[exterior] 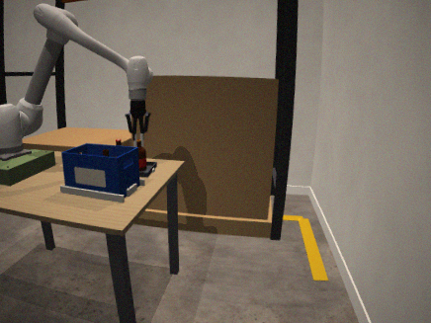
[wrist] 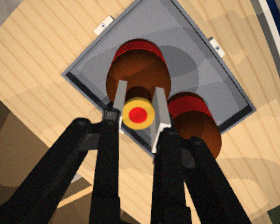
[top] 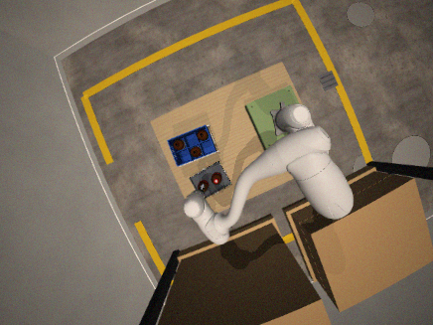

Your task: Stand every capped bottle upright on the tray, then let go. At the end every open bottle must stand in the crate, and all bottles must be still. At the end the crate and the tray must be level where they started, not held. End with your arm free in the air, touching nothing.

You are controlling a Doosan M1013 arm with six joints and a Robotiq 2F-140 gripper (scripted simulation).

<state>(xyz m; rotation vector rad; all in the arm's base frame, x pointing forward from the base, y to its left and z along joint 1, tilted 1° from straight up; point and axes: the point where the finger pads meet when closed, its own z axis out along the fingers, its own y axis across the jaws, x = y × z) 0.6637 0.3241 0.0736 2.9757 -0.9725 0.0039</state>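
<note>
Now: the brown capped bottle 80 mm below my hand. Also, from my hand: grey tray 150 mm below, 50 mm behind, 20 mm to the right; then blue crate 290 mm to the right, 80 mm below; then uncapped bottle 320 mm to the right, 100 mm ahead, 70 mm below.
</note>
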